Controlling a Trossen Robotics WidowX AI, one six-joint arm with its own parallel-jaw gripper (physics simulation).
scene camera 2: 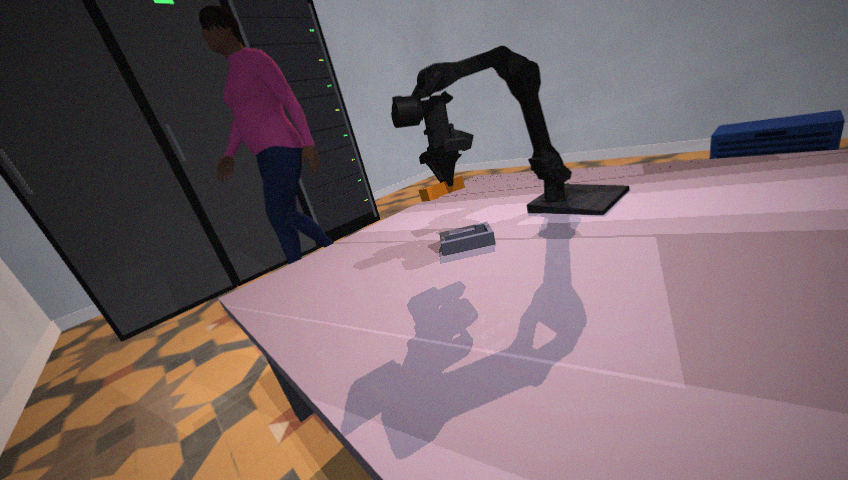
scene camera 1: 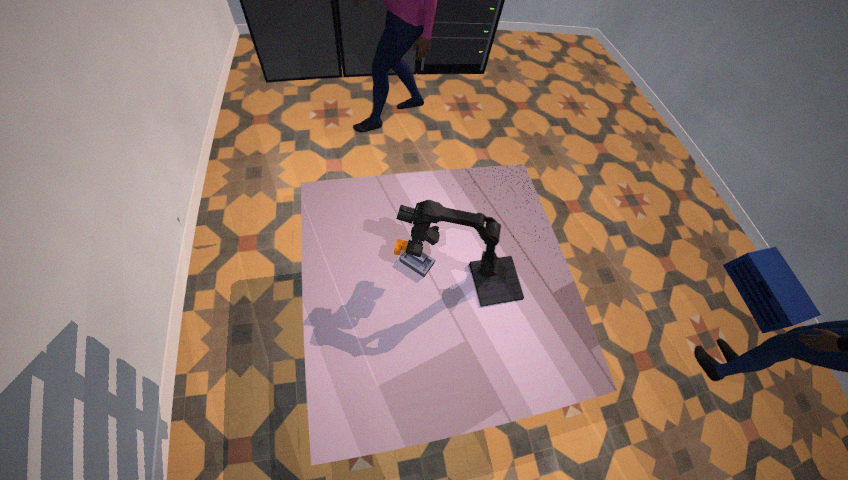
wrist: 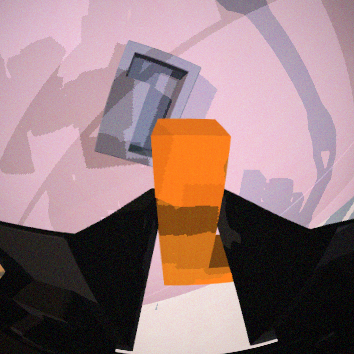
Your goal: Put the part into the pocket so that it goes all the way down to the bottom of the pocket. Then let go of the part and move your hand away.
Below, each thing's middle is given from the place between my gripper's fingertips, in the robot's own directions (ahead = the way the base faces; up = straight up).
I see my gripper 20 mm short of the orange L-shaped block (wrist: 189, 155) and 10 mm to the left of it. The rest, counted from my hand: grey pocket block (scene camera 2: 475, 236) (30 mm behind, 160 mm below).
